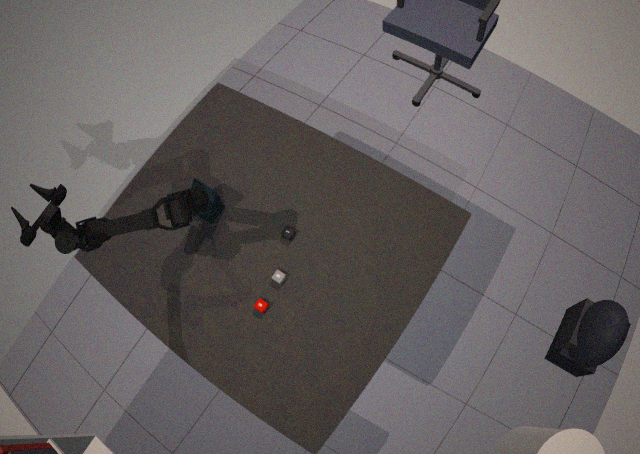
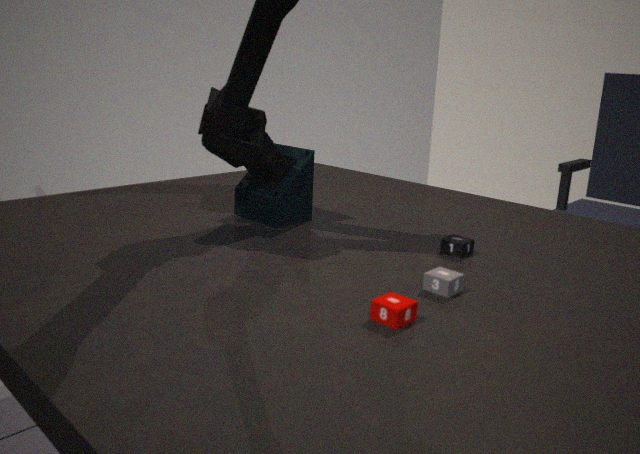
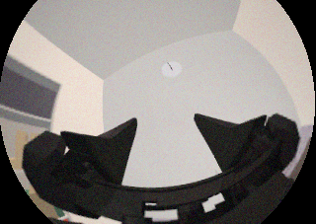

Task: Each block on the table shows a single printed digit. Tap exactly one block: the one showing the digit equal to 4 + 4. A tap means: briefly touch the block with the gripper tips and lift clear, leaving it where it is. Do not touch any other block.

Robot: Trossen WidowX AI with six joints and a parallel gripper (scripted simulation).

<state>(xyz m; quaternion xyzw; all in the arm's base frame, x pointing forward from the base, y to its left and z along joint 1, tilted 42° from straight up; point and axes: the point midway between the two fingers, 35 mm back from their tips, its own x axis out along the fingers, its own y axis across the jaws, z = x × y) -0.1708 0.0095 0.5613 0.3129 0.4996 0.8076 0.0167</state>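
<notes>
My gripper tip is 540 mm short of the red block marked 8, 230 mm to the right of it and 510 mm above it. The rest, counted from my gripper tip: grey block marked 3: 530 mm ahead, 330 mm to the left, 510 mm below; black block marked 1: 470 mm ahead, 460 mm to the left, 510 mm below.
</notes>
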